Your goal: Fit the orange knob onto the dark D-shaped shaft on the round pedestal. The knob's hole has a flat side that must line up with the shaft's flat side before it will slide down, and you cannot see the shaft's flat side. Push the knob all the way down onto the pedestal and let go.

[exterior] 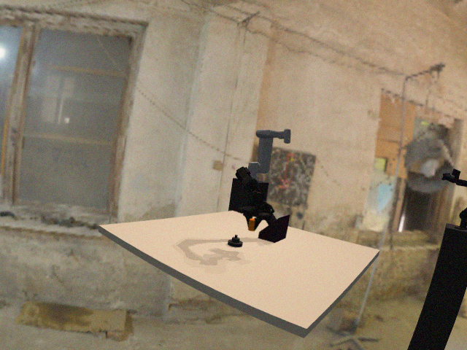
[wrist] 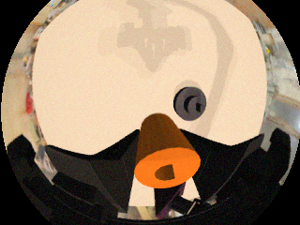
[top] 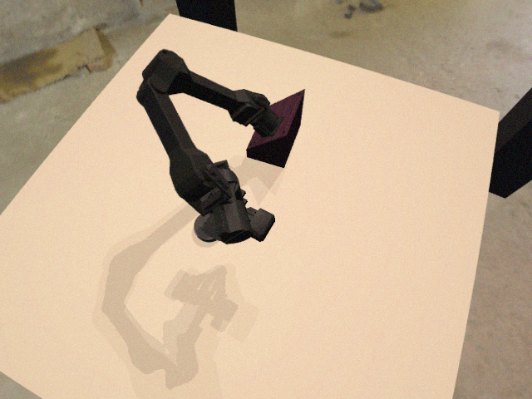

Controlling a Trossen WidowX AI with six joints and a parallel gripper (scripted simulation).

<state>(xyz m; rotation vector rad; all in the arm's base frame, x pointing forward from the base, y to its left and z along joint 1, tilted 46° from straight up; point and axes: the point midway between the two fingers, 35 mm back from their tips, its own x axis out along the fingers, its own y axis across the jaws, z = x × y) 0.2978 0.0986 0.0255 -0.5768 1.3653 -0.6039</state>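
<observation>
The round pedestal is 1 cm ahead of my gripper tip, 9 cm to the right of it and 9 cm below it. Round my gripper tip: orange knob: 2 cm above.
</observation>
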